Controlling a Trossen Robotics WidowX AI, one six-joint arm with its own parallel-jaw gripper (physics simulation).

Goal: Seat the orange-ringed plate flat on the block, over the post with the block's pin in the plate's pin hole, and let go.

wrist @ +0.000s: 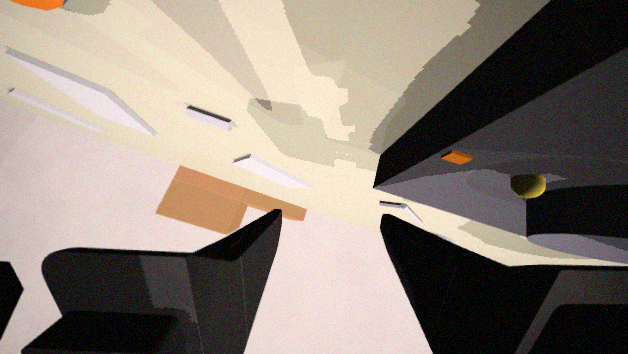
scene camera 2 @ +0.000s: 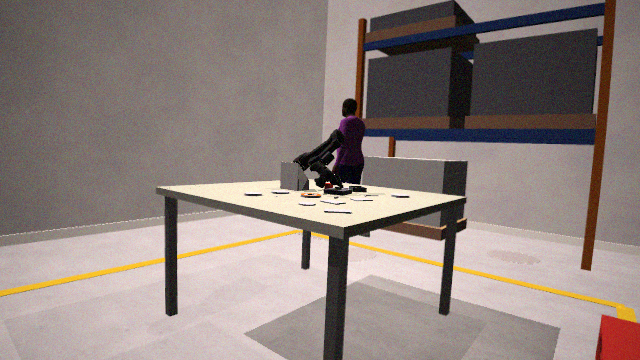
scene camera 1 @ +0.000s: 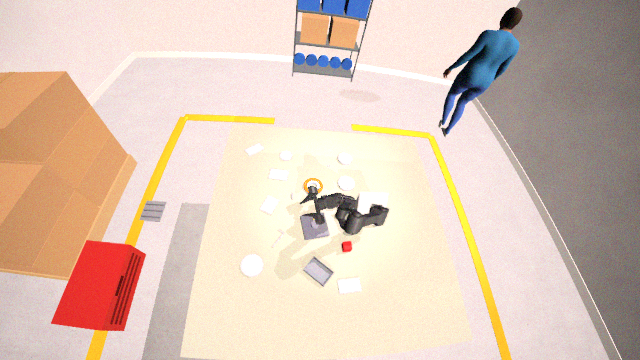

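Seen in the pictures: gripper, fingertip midpoint: [wrist: 331, 218] [scene camera 2: 341, 186] [scene camera 1: 300, 209]; arm's base, origin of the base link: [scene camera 2: 293, 172] [scene camera 1: 375, 210].
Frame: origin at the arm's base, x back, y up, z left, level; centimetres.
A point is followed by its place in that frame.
The orange-ringed plate [scene camera 1: 305, 183] {x -36.2, y -8.7, z -17.4 cm} [scene camera 2: 311, 196] {x -35.6, y -9.0, z -19.9 cm} lies on the table behind the block; part of its orange ring [wrist: 40, 4] {x -36.2, y -8.7, z -14.0 cm} shows at the wrist view's top left corner. The dark grey block [scene camera 1: 314, 232] {x -29.8, y -7.5, z 11.5 cm} [scene camera 2: 338, 191] {x -34.3, y -7.9, z 2.6 cm} [wrist: 505, 125] {x -29.6, y -7.4, z 1.4 cm} sits on the table and fills the wrist view's right side. It bears an orange mark [wrist: 456, 157] {x -31.2, y -7.3, z 2.0 cm} and a rounded yellow piece [wrist: 528, 186] {x -30.4, y -7.0, z 4.3 cm}; I cannot tell if that is the pin or the post's top. My gripper [scene camera 1: 308, 213] {x -37.4, y -4.7, z 1.1 cm} [wrist: 331, 218] {x -37.4, y -4.7, z 1.1 cm} is partly open and empty. One finger is over the block, the other between block and plate.
A red cube [scene camera 1: 347, 246] {x -13.7, y -5.9, z 18.0 cm}, a grey tray [scene camera 1: 318, 271] {x -26.8, y -9.6, z 29.9 cm} and a large white disc [scene camera 1: 252, 265] {x -57.0, y -8.6, z 30.2 cm} lie on the table around the block. Several small white discs and flat cards lie near the plate. A grey box [scene camera 2: 295, 176] {x -7.8, y -1.5, z -5.8 cm} stands beside the arm. Two people stand beyond the table.
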